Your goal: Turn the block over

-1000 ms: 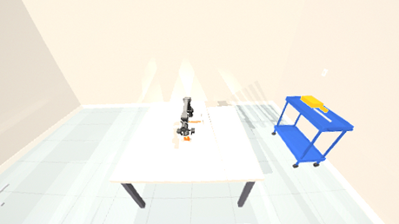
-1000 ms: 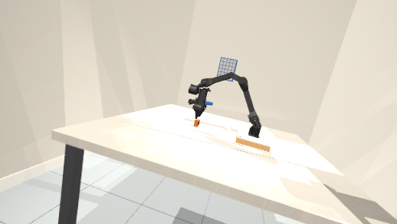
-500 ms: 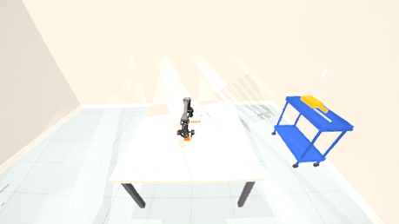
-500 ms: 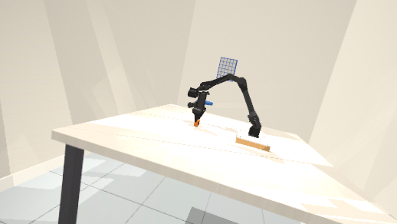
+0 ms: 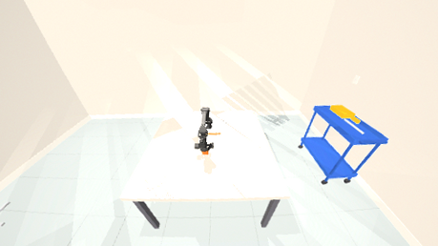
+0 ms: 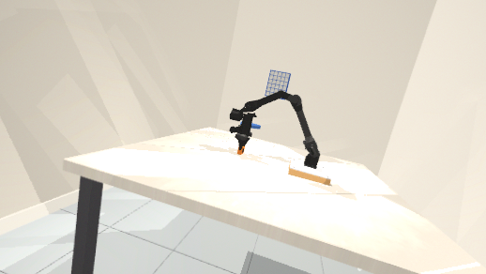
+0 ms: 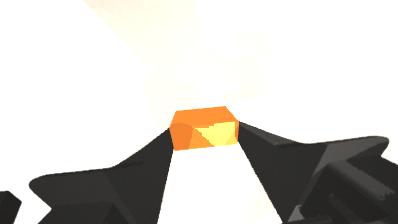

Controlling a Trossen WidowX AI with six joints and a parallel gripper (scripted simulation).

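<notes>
The orange block lies 1 cm behind my gripper tip.
</notes>
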